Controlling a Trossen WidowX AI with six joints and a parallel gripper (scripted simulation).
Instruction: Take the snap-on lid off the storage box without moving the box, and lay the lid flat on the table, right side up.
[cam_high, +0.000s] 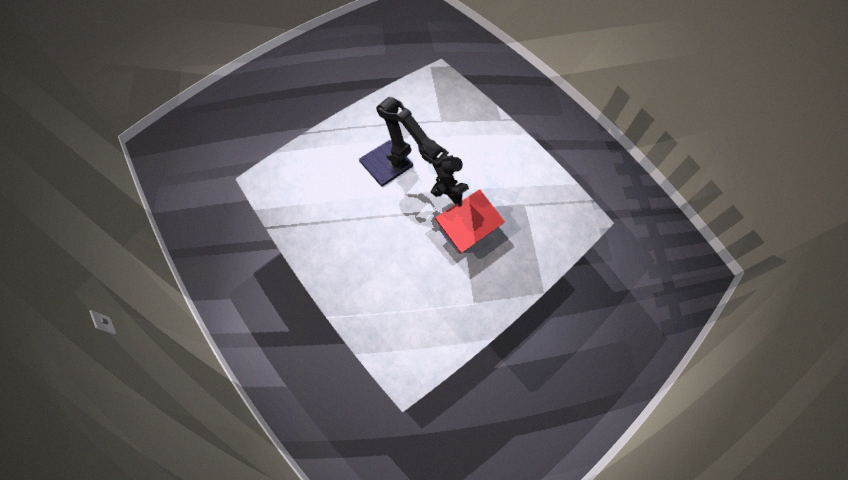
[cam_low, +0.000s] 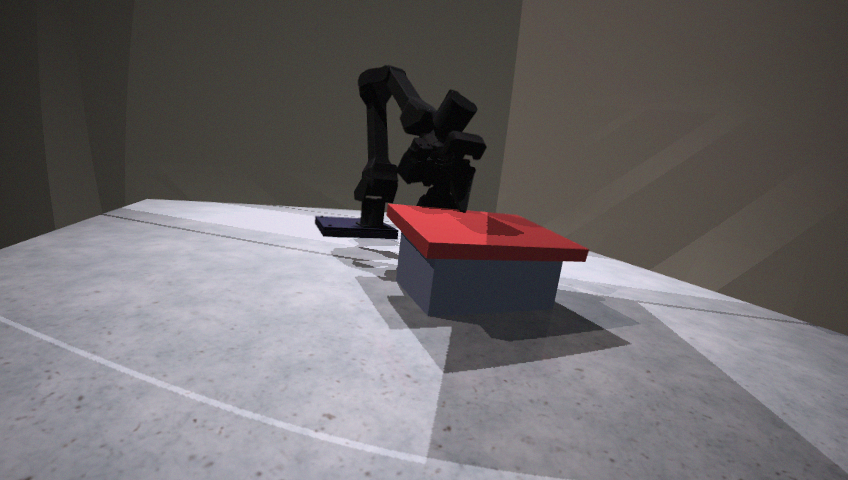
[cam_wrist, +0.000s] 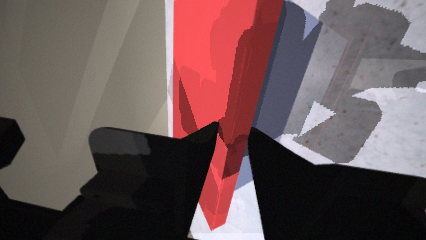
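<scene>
My gripper tip is 80 mm short of the red lid and 10 mm to the left of it. From my gripper tip the other things lie so: storage box (70 mm ahead, 50 mm below, 10 mm to the right).
</scene>
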